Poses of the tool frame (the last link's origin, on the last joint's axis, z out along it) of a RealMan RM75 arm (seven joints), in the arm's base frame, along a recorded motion.
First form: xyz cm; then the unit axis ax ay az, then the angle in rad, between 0 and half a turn.
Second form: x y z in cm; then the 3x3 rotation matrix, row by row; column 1 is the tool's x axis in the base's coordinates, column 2 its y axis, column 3 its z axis. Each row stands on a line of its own. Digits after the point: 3 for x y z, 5 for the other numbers.
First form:
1: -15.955, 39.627, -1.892, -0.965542, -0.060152, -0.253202, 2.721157
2: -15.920, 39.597, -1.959, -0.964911, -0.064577, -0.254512, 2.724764
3: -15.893, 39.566, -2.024, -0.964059, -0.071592, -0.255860, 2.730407
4: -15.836, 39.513, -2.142, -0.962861, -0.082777, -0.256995, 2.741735
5: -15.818, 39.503, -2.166, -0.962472, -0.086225, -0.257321, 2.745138
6: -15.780, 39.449, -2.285, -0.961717, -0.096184, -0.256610, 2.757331
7: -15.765, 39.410, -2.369, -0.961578, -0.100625, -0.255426, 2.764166
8: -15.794, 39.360, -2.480, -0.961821, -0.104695, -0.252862, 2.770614
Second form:
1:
-15.955, 39.627, -1.892
0.87044, 0.21445, 0.44311
0.00775, -0.90599, 0.42323
0.49221, -0.36496, -0.79027

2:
-15.920, 39.597, -1.959
0.86801, 0.22233, 0.44399
0.01624, -0.90639, 0.42212
0.49628, -0.35919, -0.79037

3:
-15.893, 39.566, -2.024
0.86470, 0.23455, 0.44415
0.03002, -0.90682, 0.42044
0.50138, -0.35022, -0.79118

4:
-15.836, 39.513, -2.142
0.85995, 0.25316, 0.44316
0.05307, -0.90795, 0.41570
0.50761, -0.33396, -0.79423

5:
-15.818, 39.503, -2.166
0.85841, 0.25891, 0.44282
0.06018, -0.90814, 0.41431
0.50941, -0.32900, -0.79514

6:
-15.780, 39.449, -2.285
0.85528, 0.27445, 0.43952
0.08206, -0.90925, 0.40809
0.51163, -0.31296, -0.80018

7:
-15.765, 39.410, -2.369
0.85457, 0.28084, 0.43685
0.09258, -0.91008, 0.40397
0.51102, -0.30477, -0.80372

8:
-15.794, 39.360, -2.480
0.85529, 0.28622, 0.43192
0.10288, -0.91080, 0.39983
0.50783, -0.29754, -0.80844

